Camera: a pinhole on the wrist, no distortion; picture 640 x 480 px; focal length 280.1 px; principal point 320.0 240.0 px. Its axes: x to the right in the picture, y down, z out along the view. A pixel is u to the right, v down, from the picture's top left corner.
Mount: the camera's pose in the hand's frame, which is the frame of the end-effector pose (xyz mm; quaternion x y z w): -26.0 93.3 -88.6 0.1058 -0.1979 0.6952 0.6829
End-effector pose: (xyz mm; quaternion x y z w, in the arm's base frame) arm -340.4 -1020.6 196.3 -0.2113 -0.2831 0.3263 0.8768
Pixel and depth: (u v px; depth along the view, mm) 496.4 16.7 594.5
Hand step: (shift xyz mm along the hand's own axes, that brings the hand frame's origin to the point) 353.8 178.4 664.2
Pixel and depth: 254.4 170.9 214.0
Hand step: 2.2 -42.6 89.8
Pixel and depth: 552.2 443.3 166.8
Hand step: -172.8 150.1 103.3
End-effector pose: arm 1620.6 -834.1 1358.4 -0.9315 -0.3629 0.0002 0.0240
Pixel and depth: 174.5 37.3 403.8
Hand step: 223.4 -269.8 225.2
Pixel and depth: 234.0 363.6 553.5
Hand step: -328.7 -290.5 306.3
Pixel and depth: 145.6 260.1 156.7
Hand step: -52.1 -60.9 10.1
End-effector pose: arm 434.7 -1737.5 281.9 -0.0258 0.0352 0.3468 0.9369
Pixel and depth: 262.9 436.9 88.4
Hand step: -97.7 40.5 -24.7
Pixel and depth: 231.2 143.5 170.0
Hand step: 13.5 -27.6 49.4
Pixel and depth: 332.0 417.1 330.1
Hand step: -274.2 -30.1 186.9
